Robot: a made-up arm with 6 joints.
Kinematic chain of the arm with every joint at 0, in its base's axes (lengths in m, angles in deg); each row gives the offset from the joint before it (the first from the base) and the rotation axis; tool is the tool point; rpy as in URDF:
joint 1: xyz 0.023 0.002 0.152 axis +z
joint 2: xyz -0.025 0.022 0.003 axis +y
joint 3: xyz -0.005 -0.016 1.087 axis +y
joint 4: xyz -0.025 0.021 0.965 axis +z
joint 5: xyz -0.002 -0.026 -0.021 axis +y
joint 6: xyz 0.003 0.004 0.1 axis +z
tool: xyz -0.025 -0.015 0.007 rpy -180 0 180
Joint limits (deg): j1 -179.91..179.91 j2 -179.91..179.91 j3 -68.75..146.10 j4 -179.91..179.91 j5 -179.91..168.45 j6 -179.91..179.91
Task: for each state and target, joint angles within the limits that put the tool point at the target. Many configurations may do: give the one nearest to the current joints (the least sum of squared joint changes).
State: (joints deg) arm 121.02 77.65 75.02 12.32 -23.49 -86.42
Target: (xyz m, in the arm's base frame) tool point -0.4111 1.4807 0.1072
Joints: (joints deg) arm 105.78 50.65 89.38 13.10 -24.35 -86.12
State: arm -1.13 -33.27 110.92 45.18 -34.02 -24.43
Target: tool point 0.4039 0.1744 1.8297
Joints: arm 29.81 -18.91 73.64 39.38 -28.34 -26.70
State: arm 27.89 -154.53 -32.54 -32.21 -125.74 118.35
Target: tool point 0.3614 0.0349 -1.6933
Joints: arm -0.17 -172.55 -31.80 -23.02 -123.93 116.58
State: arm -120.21 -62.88 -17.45 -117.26 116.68 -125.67
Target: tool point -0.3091 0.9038 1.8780
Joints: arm -72.96 -22.98 -8.42 -114.66 122.33 -127.22
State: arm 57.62 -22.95 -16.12 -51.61 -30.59 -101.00
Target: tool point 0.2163 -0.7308 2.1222
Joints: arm 110.35 -11.17 -15.31 -49.39 -27.07 -101.56
